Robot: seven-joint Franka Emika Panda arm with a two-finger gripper.
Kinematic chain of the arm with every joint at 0, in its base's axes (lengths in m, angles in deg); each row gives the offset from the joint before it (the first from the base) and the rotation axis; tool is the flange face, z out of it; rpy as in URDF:
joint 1: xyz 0 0 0.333 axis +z
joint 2: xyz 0 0 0 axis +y
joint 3: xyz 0 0 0.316 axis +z
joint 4: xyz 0.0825 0 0 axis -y
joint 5: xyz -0.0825 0 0.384 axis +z
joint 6: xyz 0 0 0 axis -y
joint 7: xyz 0.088 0 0 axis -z
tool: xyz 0 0 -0.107 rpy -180 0 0
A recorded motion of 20 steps. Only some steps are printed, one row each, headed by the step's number.
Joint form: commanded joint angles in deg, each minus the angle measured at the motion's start. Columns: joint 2, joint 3, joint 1, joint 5, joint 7, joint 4, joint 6.
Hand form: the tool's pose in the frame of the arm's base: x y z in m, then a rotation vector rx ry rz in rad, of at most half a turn. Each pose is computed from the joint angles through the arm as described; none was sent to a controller.
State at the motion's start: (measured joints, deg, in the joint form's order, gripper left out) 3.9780 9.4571 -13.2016 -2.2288 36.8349 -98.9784 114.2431
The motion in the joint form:
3: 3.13 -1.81 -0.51 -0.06 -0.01 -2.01 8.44
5: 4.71 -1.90 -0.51 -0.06 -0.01 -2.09 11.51
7: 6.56 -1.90 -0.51 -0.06 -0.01 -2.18 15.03
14: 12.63 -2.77 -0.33 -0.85 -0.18 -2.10 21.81
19: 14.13 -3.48 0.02 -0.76 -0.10 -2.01 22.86
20: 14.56 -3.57 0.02 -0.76 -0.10 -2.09 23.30
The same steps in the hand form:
3: 0.6195 -0.0712 0.5148 -2.8640 1.1017 -0.3886
5: 0.6282 -0.0735 0.5029 -2.8496 1.0982 -0.4224
7: 0.6378 -0.0751 0.4888 -2.8333 1.0917 -0.4597
14: 0.6592 -0.0863 0.4342 -2.8281 1.0918 -0.4813
19: 0.6628 -0.0905 0.4195 -2.8266 1.1038 -0.4718
20: 0.6636 -0.0916 0.4147 -2.8261 1.1060 -0.4699

